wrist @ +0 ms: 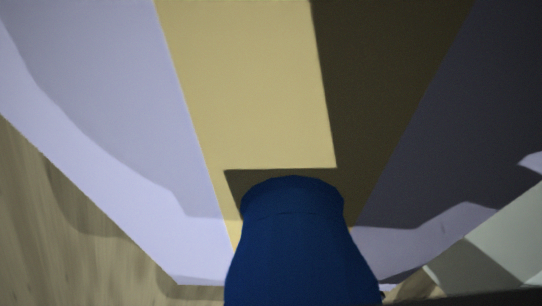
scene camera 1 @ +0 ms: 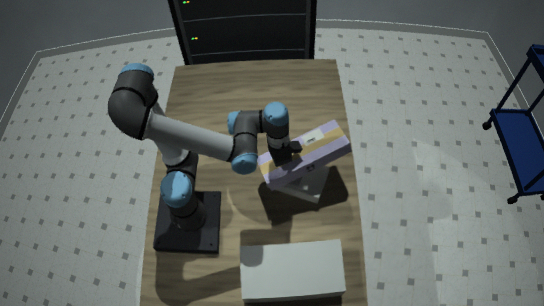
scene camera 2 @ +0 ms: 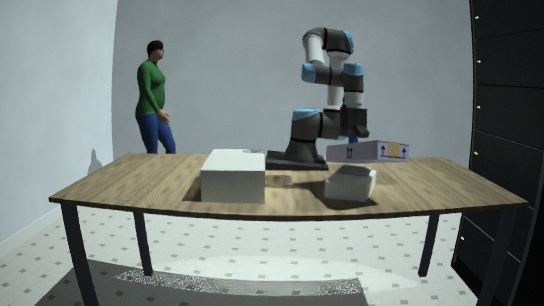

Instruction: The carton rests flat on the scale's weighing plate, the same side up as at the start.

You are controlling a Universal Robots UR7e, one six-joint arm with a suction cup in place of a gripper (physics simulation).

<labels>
lilac carton: wrist 165,122; scene camera 1; scene camera 2
same spot on lilac carton: (scene camera 2: 377,151) = (scene camera 1: 350,148)
</labels>
